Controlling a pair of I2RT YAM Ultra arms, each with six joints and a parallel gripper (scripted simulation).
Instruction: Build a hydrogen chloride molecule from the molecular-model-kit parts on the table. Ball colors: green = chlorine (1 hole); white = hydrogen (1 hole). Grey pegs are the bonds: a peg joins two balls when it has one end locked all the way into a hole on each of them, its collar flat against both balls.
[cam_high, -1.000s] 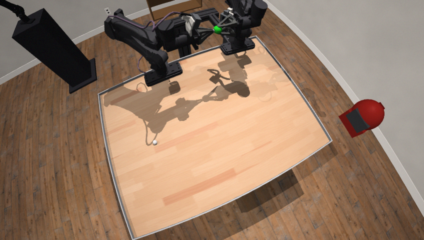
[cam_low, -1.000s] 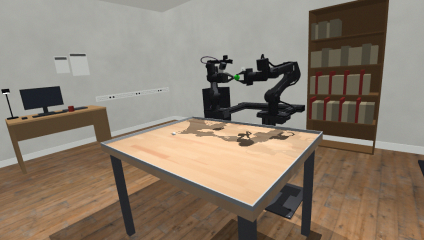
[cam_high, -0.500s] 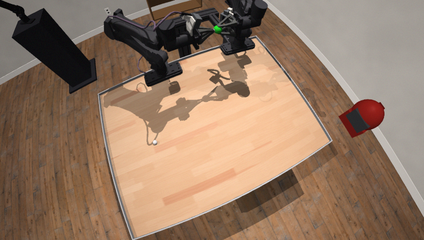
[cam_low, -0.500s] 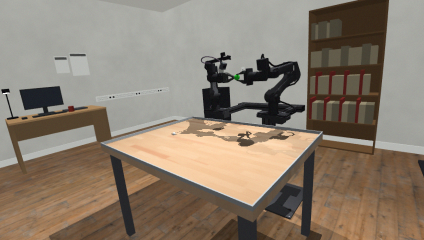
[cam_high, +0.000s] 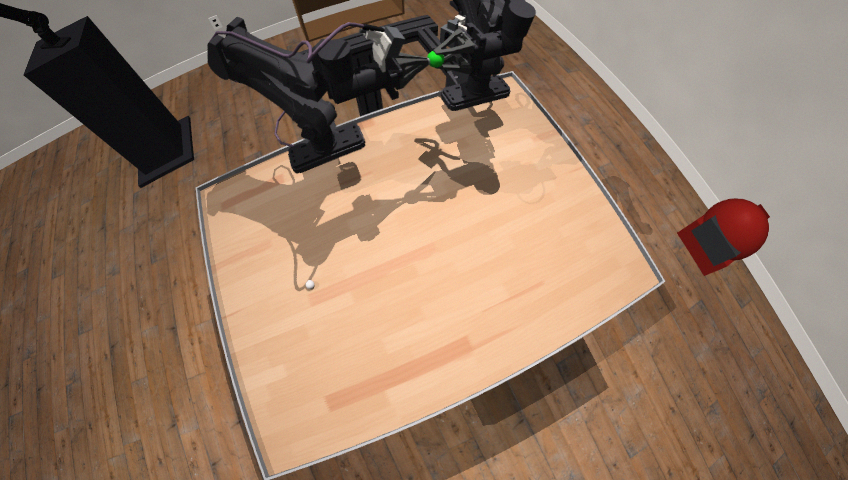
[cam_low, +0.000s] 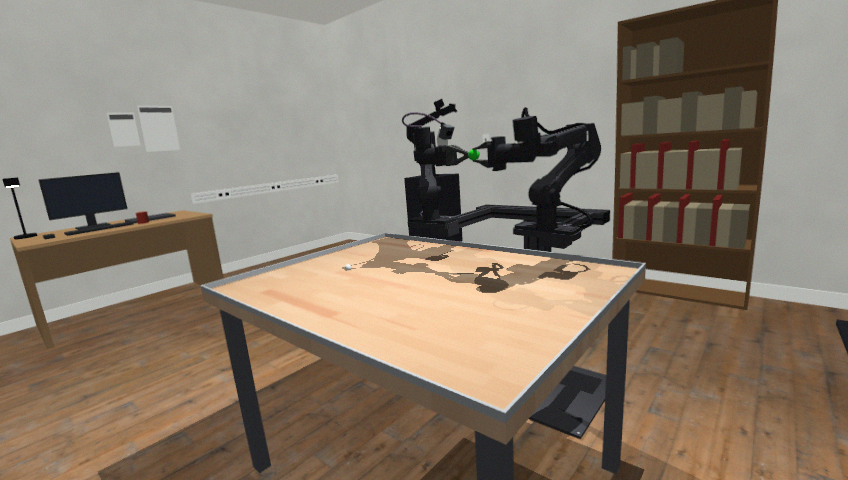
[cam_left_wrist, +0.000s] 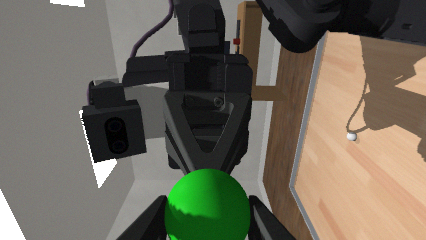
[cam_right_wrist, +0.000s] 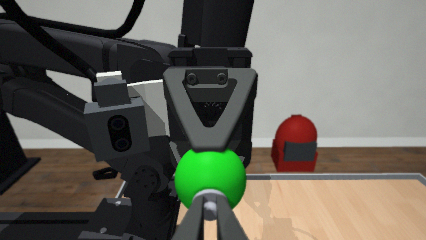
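Observation:
Right now the grey peg is 1 cm to the left of my right hand. Also, from my right hand: green ball (3 cm to the left); then white ball (43 cm to the right, 38 cm below, 19 cm ahead).
My left hand is 1 cm to the left of the green ball. Also, from my left hand: grey peg 2 cm to the right; then white ball 46 cm to the right, 38 cm below, 19 cm ahead.

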